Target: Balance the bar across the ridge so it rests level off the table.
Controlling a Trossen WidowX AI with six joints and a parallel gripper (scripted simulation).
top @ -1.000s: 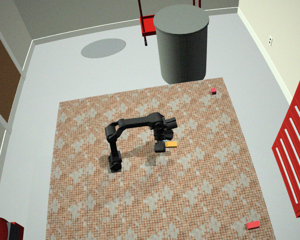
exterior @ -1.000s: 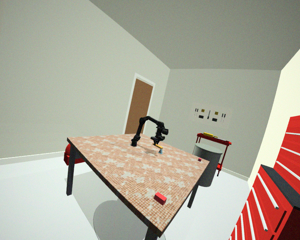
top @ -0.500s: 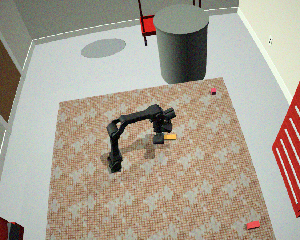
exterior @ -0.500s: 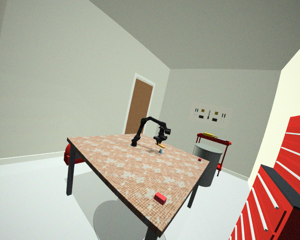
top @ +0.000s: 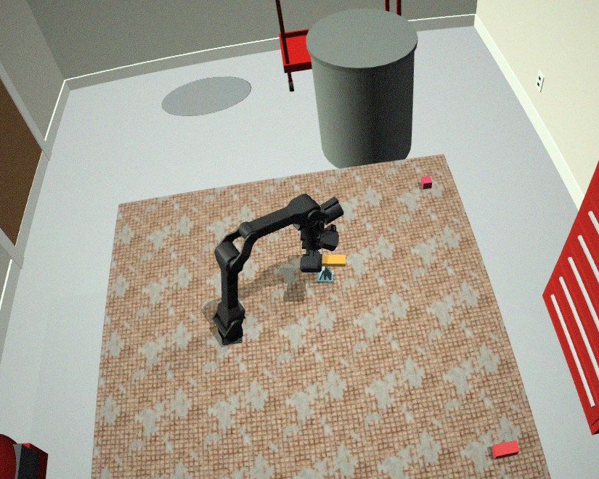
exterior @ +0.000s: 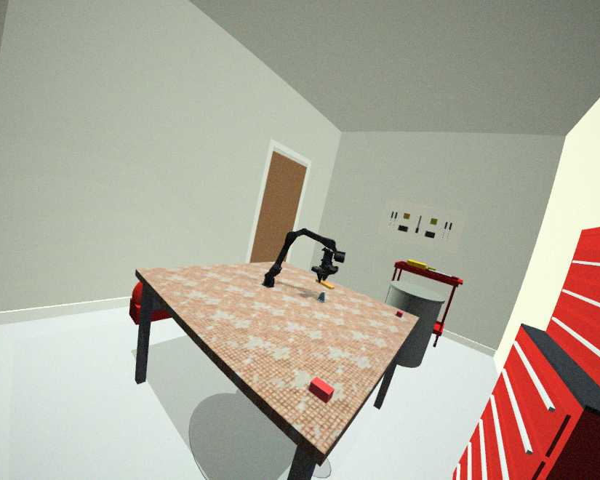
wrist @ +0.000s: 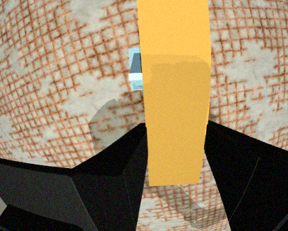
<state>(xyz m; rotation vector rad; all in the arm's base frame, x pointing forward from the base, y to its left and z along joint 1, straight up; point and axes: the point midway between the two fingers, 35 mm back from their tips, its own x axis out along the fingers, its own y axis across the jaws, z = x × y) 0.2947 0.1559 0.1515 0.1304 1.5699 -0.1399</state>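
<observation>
The blue-grey wedge lies 3 cm ahead of my gripper tip, 1 cm to the left of it and 9 cm below it. Round my gripper tip: bar: 3 cm ahead; red cube: 45 cm ahead, 34 cm to the left, 10 cm below.
</observation>
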